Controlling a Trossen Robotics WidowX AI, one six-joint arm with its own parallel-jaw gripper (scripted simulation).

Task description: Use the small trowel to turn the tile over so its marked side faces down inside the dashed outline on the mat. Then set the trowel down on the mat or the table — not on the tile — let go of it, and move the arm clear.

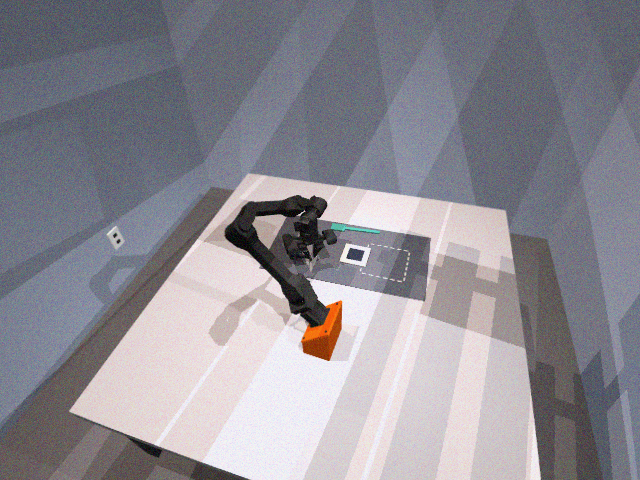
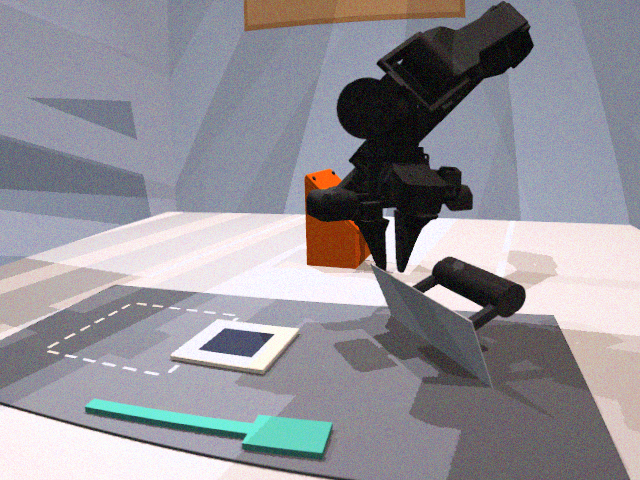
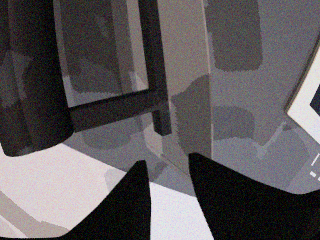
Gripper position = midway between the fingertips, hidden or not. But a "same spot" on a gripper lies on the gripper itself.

my gripper: image 1 311,257; image 2; image 3
same spot on my gripper: (image 3: pixel 226 197) = (image 2: pixel 385 243)
